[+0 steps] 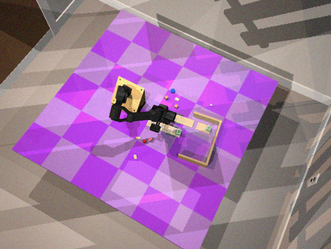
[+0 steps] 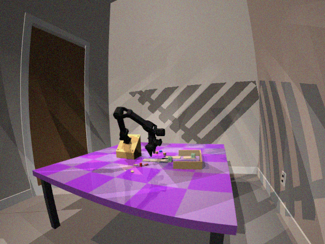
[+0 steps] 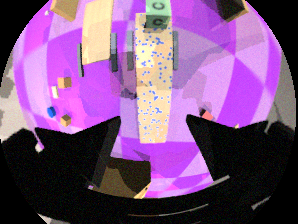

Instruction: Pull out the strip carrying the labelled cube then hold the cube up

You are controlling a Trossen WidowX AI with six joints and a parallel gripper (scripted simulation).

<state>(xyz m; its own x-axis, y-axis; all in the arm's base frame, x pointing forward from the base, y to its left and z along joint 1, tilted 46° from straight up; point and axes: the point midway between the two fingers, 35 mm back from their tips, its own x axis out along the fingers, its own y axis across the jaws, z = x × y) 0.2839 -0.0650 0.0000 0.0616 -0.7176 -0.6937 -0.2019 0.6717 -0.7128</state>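
Right now my gripper tip is 130 mm short of the strip, 120 mm to the right of it and 40 mm above it. Also, from my gripper tip: red piece: 20 mm behind, 150 mm to the right, 30 mm below; blue disc: 60 mm behind, 270 mm to the left, 40 mm below.
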